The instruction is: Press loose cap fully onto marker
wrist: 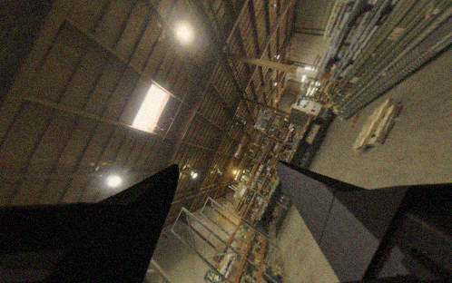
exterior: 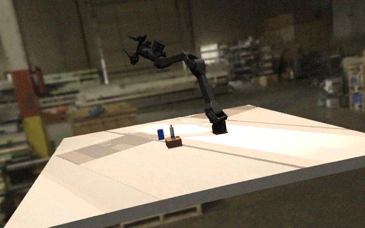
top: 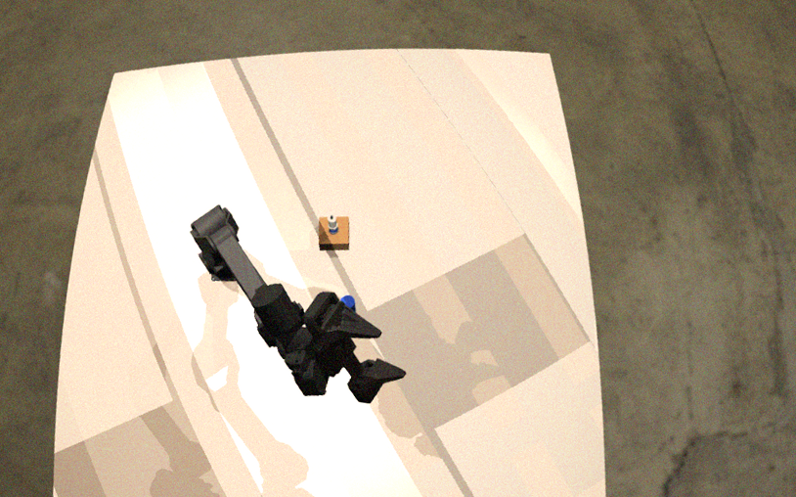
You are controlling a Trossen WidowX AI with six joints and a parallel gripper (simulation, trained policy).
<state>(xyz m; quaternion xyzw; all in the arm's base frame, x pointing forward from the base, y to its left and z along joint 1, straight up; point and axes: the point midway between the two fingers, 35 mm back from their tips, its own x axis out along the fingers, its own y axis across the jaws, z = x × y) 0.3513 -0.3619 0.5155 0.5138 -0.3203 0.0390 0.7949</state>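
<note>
My gripper tip is now 90 mm past the blue cap, 270 mm to the right of it and 510 mm above it. From my gripper tip the other things lie so: holder block (120 mm behind, 450 mm to the left, 520 mm below).
</note>
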